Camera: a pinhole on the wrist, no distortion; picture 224 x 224 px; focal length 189.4 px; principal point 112.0 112.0 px. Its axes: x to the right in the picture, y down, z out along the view. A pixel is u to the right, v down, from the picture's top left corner.
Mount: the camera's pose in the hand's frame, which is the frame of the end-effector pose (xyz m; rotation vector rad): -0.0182 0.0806 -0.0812 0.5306 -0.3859 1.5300
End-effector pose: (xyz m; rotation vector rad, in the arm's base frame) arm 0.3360 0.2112 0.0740 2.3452 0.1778 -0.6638
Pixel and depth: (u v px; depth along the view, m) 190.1 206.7 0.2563
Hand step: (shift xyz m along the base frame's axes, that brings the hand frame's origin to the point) -0.1802 -0.1421 -0.0527
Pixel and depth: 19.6 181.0 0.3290
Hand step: -0.2134 0.1123 -0.1548
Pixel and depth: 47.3 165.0 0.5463
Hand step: -0.3376 0.1109 -0.3380
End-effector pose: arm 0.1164 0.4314 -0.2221 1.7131 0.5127 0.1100
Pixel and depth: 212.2 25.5 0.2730
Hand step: 0.2094 -0.1498 -0.0209
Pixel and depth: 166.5 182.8 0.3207
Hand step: -0.0161 -0.2637 -0.0525
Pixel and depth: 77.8 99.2 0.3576
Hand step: 0.0491 -0.1276 -0.2073
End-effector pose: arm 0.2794 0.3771 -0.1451 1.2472 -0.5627 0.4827
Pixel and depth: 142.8 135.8 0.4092
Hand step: -0.0075 -0.3137 -0.0224
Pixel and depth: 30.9 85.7 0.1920
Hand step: 0.0723 -0.0521 -0.0466
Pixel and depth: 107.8 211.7 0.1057
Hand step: -0.0623 -0.0073 -0.0250
